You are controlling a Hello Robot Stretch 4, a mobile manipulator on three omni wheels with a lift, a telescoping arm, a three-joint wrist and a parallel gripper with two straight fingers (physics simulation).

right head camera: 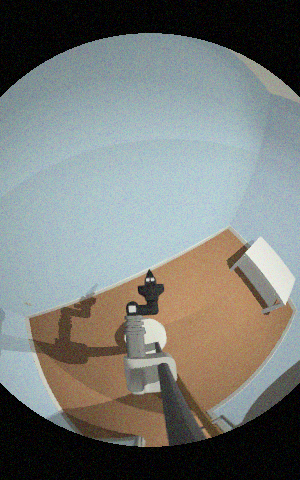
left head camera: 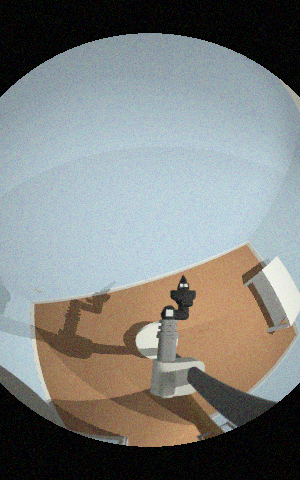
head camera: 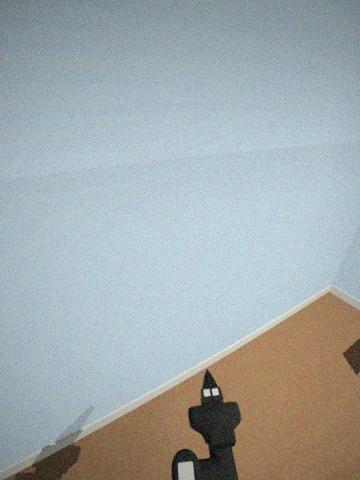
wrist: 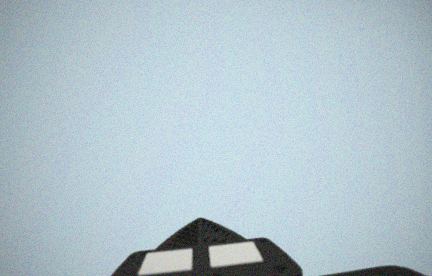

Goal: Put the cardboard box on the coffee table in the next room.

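Pixels of known places: gripper, fingertip midpoint: (right head camera: 148, 269) (left head camera: 182, 275) (head camera: 206, 371) (wrist: 201, 237); robot's base, link origin: (right head camera: 146, 335) (left head camera: 155, 339).
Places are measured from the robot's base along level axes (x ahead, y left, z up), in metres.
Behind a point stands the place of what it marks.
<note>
My gripper (head camera: 208, 376) @[x 0.419, y -0.090, z 0.848 m] (left head camera: 183, 280) @[x 0.419, y -0.090, z 0.848 m] (right head camera: 149, 274) @[x 0.419, y -0.090, z 0.848 m] (wrist: 201, 237) @[x 0.419, y -0.090, z 0.848 m] is shut and empty, its two black fingers meeting in a point. It is held out in front of a pale blue wall, above the brown floor. A white table (left head camera: 284, 292) @[x 0.293, y -1.618, z 0.422 m] (right head camera: 266, 267) @[x 0.383, y -1.523, z 0.422 m] with a flat top and short legs stands at the right in the left and right head views, well apart from the gripper. Whether it is the coffee table I cannot tell. The cardboard box does not show in these views.
The blue wall (head camera: 165, 260) @[x 0.774, y 0.020, z 1.039 m] (left head camera: 145, 210) @[x 0.721, y 0.148, z 1.058 m] (right head camera: 135, 200) @[x 0.800, y -0.044, z 1.055 m] (wrist: 215, 110) @[x 0.841, y -0.141, z 0.967 m] fills much of the views. A white skirting board (head camera: 192, 371) @[x 0.808, y -0.097, z 0.034 m] runs along its foot to a corner at the right. My arm's shadow falls on the floor and wall at the left.
</note>
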